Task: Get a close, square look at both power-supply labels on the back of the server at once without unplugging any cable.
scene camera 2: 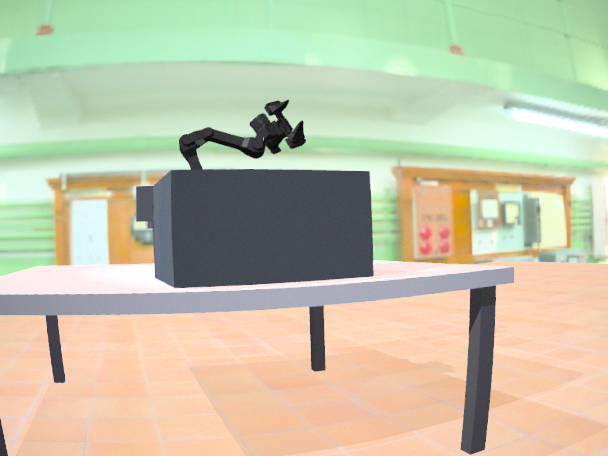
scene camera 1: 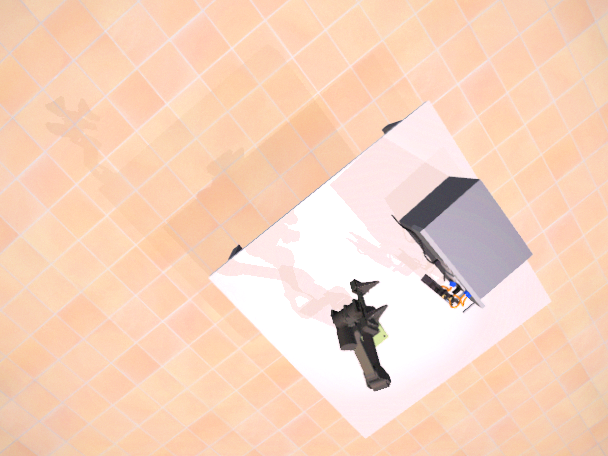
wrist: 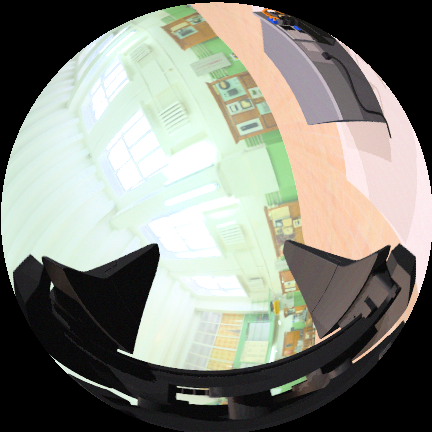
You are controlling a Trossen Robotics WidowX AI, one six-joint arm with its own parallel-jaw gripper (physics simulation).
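Frame: origin at the arm's base, x ahead, y left, z up, level; metres.
Where they show: gripper, fingertip midpoint: [scene camera 2: 294, 110] [scene camera 1: 383, 292] [wrist: 223, 249].
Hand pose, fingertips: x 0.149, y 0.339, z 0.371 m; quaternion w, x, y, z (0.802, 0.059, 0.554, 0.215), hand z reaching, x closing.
After its pixels a point has its place.
The server [scene camera 1: 480, 235] @[x 0.618, y 0.103, z 0.093 m] [scene camera 2: 270, 227] @[x 0.755, y 0.072, z -0.024 m] [wrist: 295, 75] @[x 0.606, y 0.102, z 0.093 m] is a large grey box on the table. In the wrist view it lies at the upper right rim, strongly foreshortened, with its darker back face seen at a slant. A black cable [wrist: 356, 90] @[x 0.428, y 0.196, z -0.025 m] runs down this face. Orange cables [scene camera 1: 454, 304] @[x 0.381, y -0.170, z -0.005 m] [wrist: 270, 14] and blue plugs [scene camera 1: 452, 284] @[x 0.419, y -0.047, z 0.033 m] [wrist: 298, 28] sit near one end. The power-supply labels cannot be made out in any view. My gripper [scene camera 1: 382, 295] @[x 0.149, y 0.339, z 0.371 m] [scene camera 2: 295, 111] @[x 0.149, y 0.339, z 0.371 m] [wrist: 223, 249] @[x 0.149, y 0.339, z 0.371 m] is open and empty, raised above server height and apart from the server's back.
A dark block [scene camera 1: 434, 284] @[x 0.355, y 0.006, z 0.027 m] stands out from the server's back beside the orange cables. The white table [scene camera 1: 365, 410] @[x -0.334, y -0.488, z -0.138 m] [scene camera 2: 425, 282] @[x 0.850, y 0.376, z -0.151 m] carries the server and the arm. A green plate [scene camera 1: 381, 336] @[x 0.020, y -0.034, z 0.039 m] shows partly under the arm. Walls and windows fill much of the wrist view.
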